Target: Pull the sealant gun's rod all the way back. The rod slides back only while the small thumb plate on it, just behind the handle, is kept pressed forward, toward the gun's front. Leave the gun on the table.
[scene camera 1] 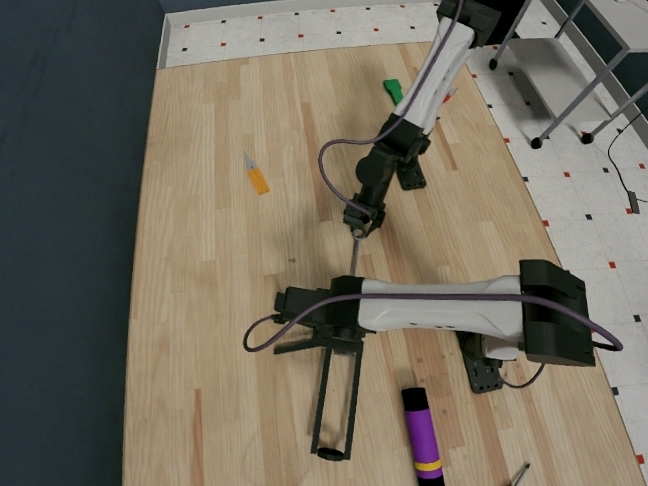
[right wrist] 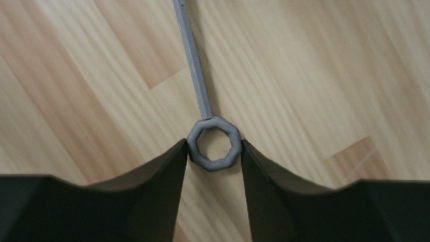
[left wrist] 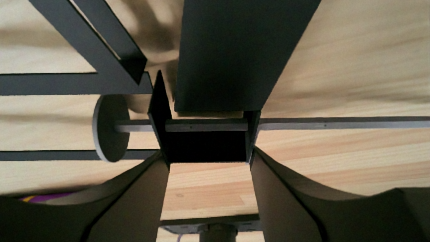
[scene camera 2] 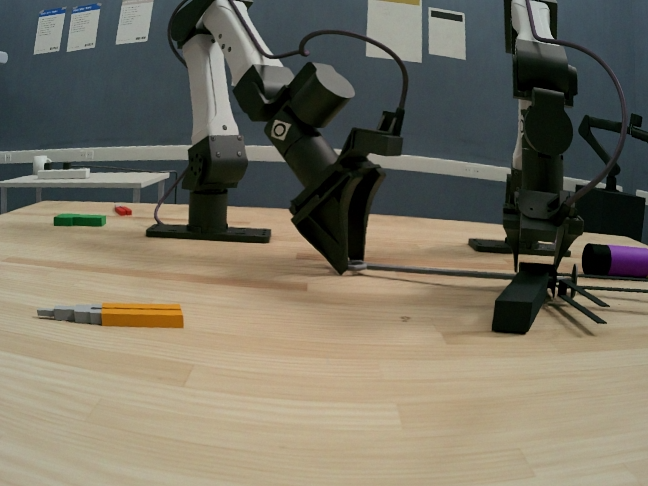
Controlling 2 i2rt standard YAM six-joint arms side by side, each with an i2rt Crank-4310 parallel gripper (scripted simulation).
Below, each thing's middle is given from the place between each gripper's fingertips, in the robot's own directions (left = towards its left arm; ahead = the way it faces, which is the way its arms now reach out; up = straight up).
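Labels:
The orange-handled knife [scene camera 2: 108, 314] is 260 mm to the right of my right hand [scene camera 2: 352, 269] and 250 mm ahead of it. My right hand is 50 mm short of the grey rod [scene camera 2: 353, 265] and 130 mm to the right of it.
Relative to my left hand, the knife is 49 cm to the right, 18 cm ahead and 2 cm below. My left hand is 10 cm to the left of the grey rod, 2 cm past it and 1 cm above it.

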